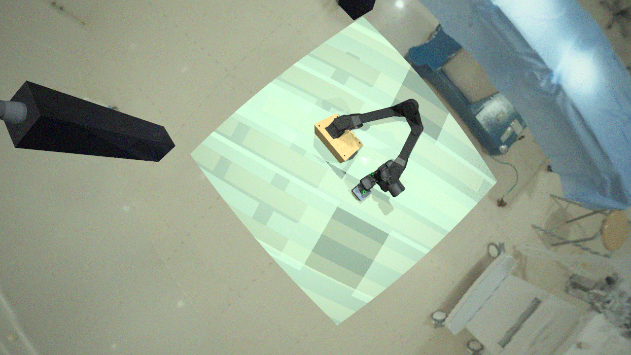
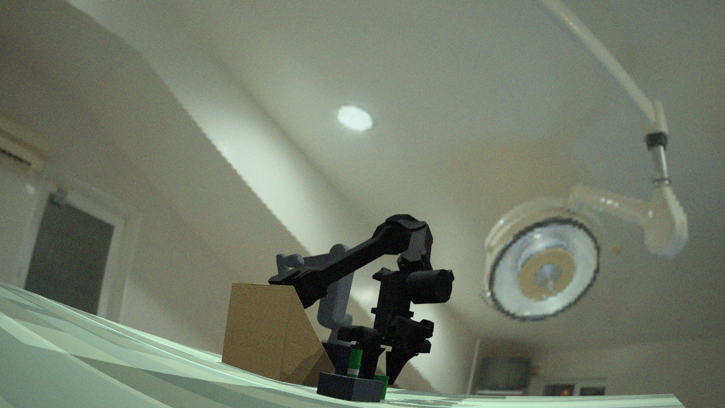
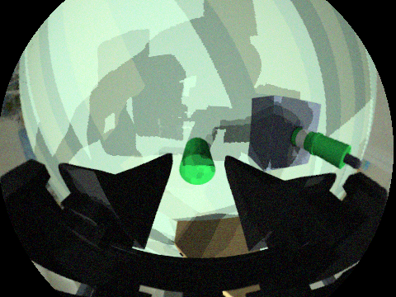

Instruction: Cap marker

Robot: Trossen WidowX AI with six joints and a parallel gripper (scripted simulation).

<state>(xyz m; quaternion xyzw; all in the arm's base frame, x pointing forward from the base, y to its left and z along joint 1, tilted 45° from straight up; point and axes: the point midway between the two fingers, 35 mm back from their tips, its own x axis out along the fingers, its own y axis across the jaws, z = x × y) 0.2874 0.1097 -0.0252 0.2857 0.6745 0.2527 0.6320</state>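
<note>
My gripper tip is 1 cm above the green marker cap. The rest, counted from my gripper tip: dark holder block: 10 cm to the right, 3 cm ahead, 1 cm below.
</note>
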